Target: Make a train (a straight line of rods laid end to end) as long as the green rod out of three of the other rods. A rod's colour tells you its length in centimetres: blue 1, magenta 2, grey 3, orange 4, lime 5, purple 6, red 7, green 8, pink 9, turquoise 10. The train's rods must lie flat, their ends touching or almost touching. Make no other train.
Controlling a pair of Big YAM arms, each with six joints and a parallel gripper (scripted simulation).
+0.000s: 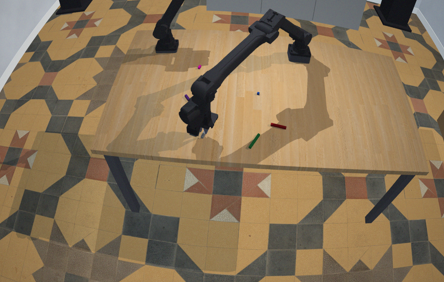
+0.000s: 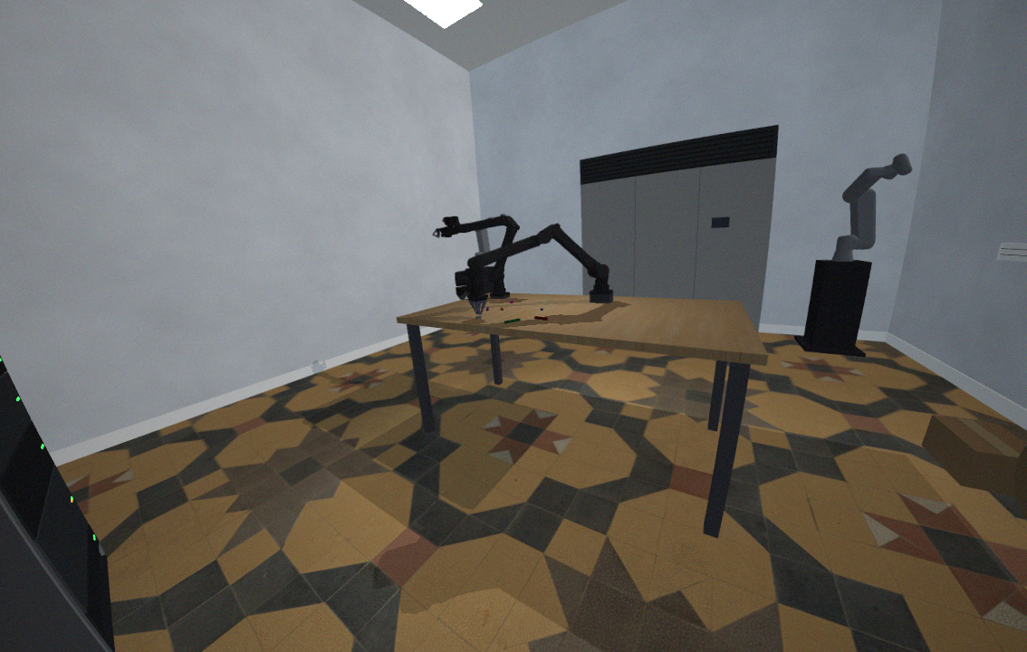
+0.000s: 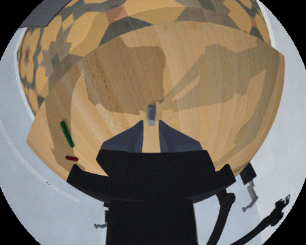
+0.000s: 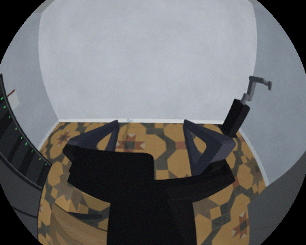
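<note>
Right now my left hand is 20 mm above the grey rod. From my left hand the other things lie so: green rod 20 mm ahead, 210 mm to the left, 20 mm below; purple rod 190 mm behind, 90 mm to the right, 20 mm below; red rod 70 mm behind, 310 mm to the left, 20 mm below.
</note>
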